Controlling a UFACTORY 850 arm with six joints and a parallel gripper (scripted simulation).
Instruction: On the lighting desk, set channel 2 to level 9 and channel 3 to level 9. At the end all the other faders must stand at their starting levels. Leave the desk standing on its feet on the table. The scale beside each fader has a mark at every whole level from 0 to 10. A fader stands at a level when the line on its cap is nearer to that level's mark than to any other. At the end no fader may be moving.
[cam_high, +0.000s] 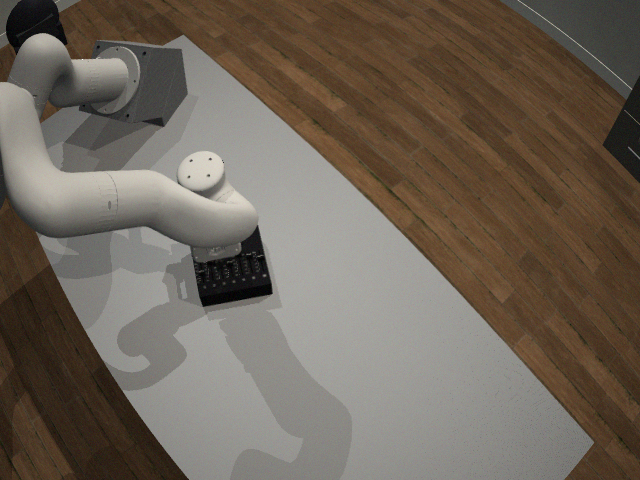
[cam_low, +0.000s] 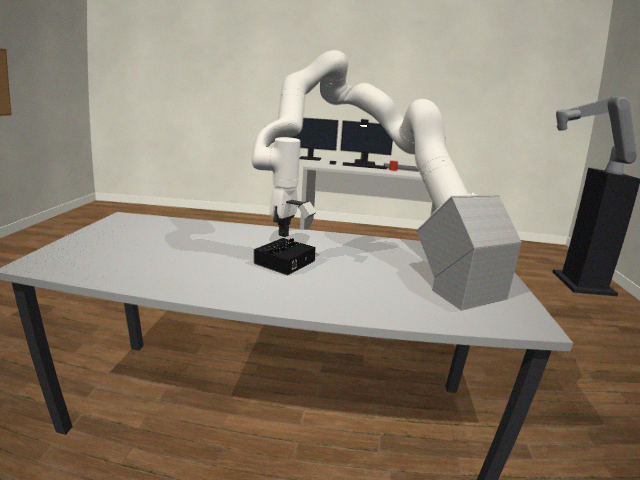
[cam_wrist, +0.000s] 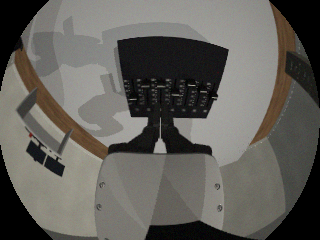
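Now: hand 3 cm past the fader cap, 1 cm to the left of it and 4 cm above it.
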